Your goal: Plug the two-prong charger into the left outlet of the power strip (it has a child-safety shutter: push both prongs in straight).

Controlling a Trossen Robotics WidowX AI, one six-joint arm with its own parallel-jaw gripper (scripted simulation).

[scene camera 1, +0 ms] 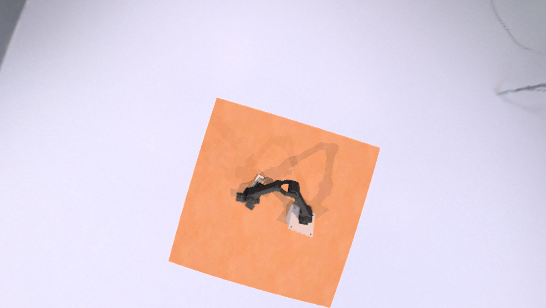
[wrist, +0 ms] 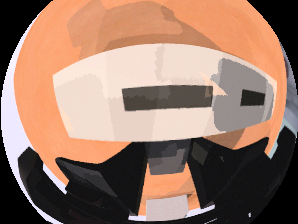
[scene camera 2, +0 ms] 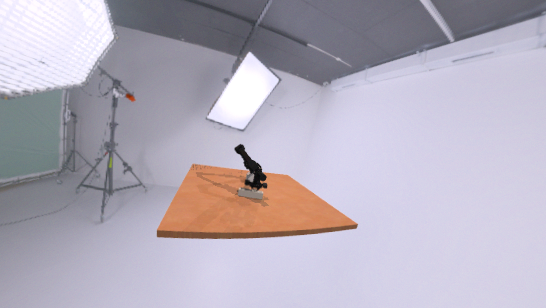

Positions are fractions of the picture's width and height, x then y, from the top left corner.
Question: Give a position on a grey charger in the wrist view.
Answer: At 0.56,0.70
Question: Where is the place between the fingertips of the gripper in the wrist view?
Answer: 0.55,0.60
